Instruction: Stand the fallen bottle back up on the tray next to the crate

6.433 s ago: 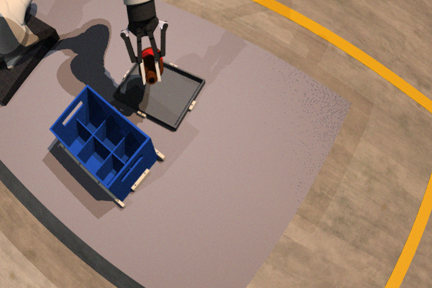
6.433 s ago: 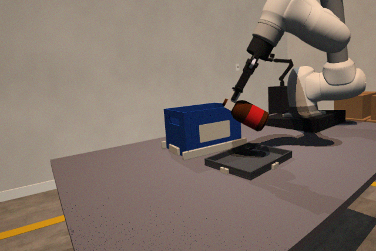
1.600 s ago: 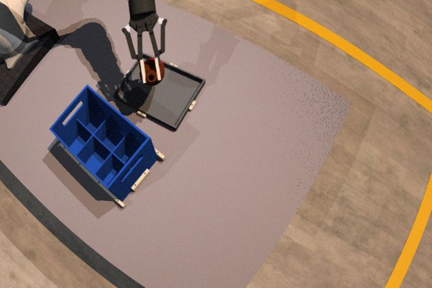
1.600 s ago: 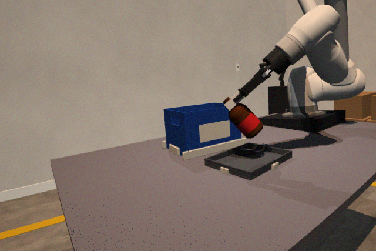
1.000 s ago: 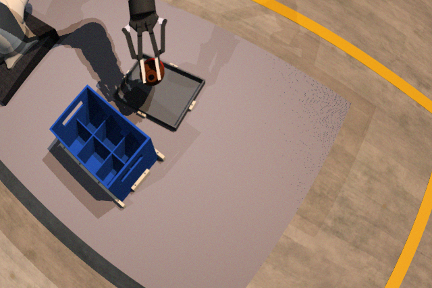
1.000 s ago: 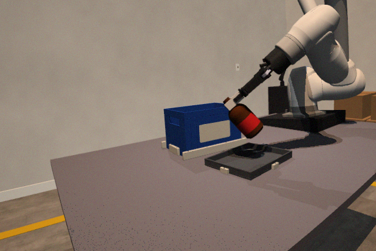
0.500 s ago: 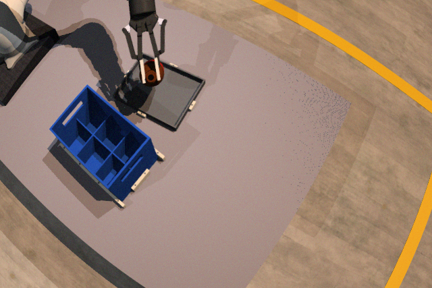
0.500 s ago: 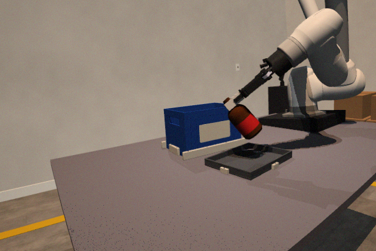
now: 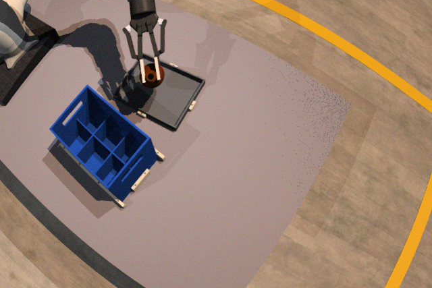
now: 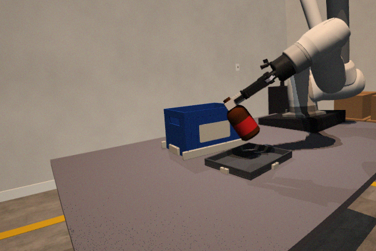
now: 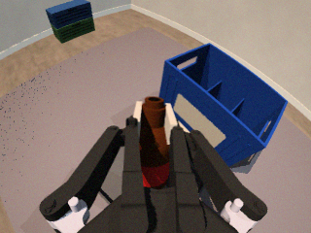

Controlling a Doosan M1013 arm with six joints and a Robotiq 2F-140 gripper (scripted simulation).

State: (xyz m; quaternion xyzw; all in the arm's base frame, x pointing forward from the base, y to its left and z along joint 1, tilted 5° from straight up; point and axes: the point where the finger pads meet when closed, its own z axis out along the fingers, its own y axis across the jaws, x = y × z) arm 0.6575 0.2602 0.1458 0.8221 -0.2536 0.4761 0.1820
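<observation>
My hand is 1 cm past the bottle, 1 cm to the right of it and 5 cm above it. From my hand the other things lie so: dark tray (3 cm behind, 3 cm to the left, 20 cm below); blue crate (1 cm ahead, 23 cm to the right, 13 cm below).
</observation>
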